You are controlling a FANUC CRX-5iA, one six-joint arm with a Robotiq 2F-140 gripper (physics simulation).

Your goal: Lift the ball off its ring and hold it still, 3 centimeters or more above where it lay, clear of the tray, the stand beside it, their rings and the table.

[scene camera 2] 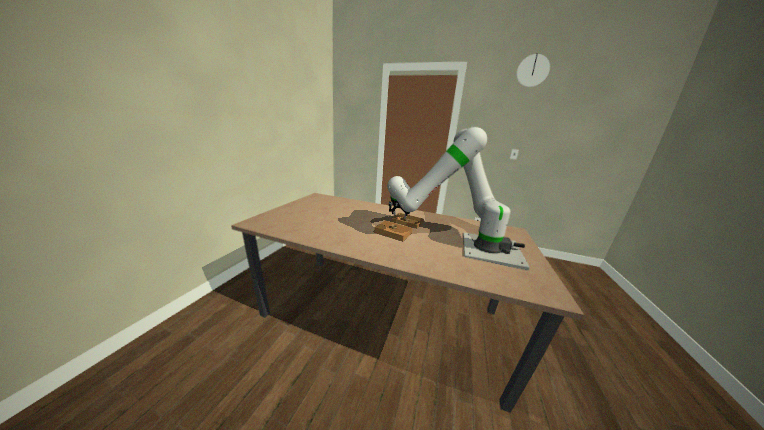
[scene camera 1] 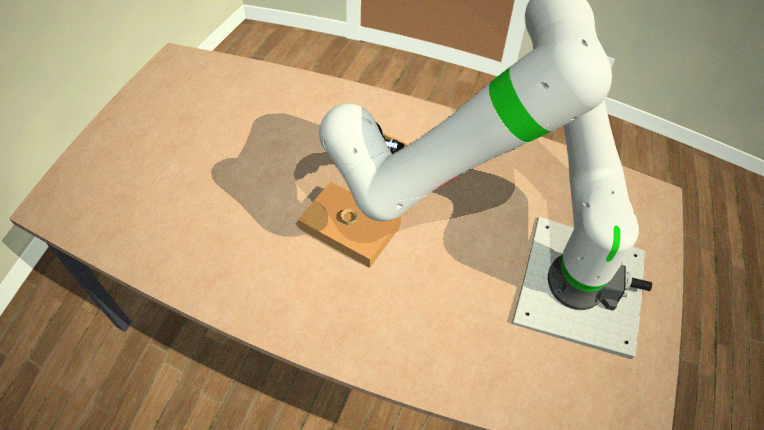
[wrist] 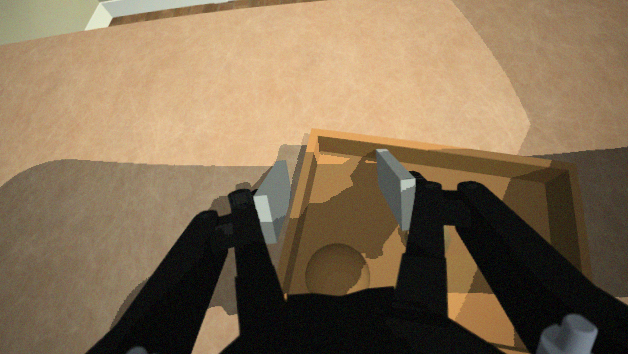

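Where they show: gripper, between the fingertips: (scene camera 2: 400,216) (wrist: 332,172); arm's base, origin of its link: (scene camera 2: 487,246) (scene camera 1: 577,281).
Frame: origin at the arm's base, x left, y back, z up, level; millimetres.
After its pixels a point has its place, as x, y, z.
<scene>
The brown ball (wrist: 336,272) @(-187, -550, 30) lies in the left part of the shallow orange tray (wrist: 450,151) @(-263, -462, 14) (scene camera 2: 419,223) @(-164, -400, 7), its lower edge hidden by the gripper body. A sliver of a pale ring (wrist: 403,237) @(-210, -500, -11) shows behind the right finger; the ball appears to lie apart from it, to the left. My gripper (wrist: 332,172) @(-263, -547, -4) (scene camera 2: 400,213) @(-263, -547, -4) is partly open and empty above the tray. In the wrist view its left finger is outside the tray's left wall and its right finger over the tray; the ball is below the pads in the picture. In scene camera 1 the arm hides the ball and most of the tray.
The orange block stand (scene camera 1: 368,243) @(51, -482, 23) (scene camera 2: 392,231) @(57, -537, 23) is beside the tray, on the near side in the scene views. A small ring (scene camera 1: 348,209) @(-14, -548, 34) sits on its top. The arm's forearm (scene camera 1: 443,154) @(78, -357, 372) reaches over from the base plate (scene camera 1: 539,307) @(88, -84, 0) at the right of the table (scene camera 1: 240,267) @(178, -741, -14).
</scene>
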